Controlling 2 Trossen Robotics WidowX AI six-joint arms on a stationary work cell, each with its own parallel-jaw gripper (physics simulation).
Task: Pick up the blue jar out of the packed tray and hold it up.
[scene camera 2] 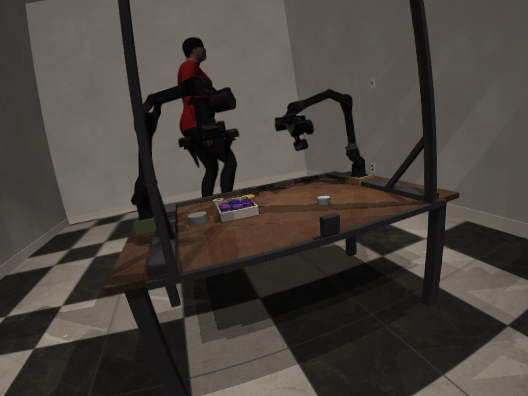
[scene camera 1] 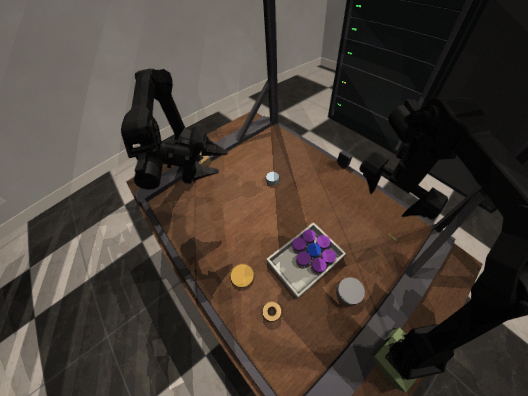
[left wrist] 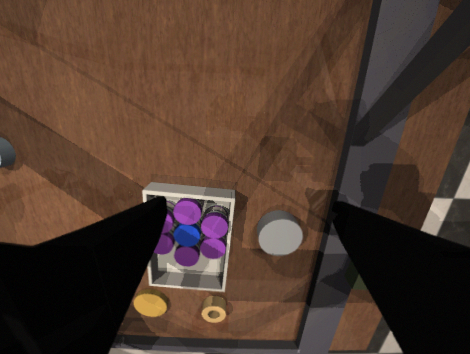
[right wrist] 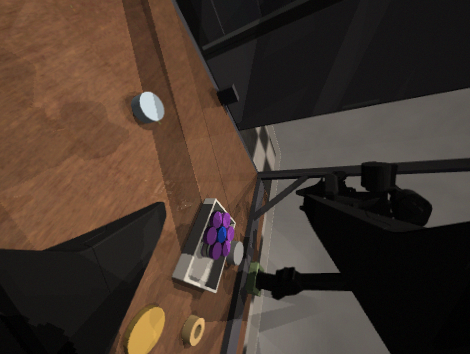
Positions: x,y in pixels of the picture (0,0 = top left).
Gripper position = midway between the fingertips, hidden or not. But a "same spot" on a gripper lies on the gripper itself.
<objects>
left gripper: scene camera 2 213,164; scene camera 1; left wrist; right wrist 297,200
same spot on left gripper: (left wrist: 80,285) = (scene camera 1: 380,175)
</objects>
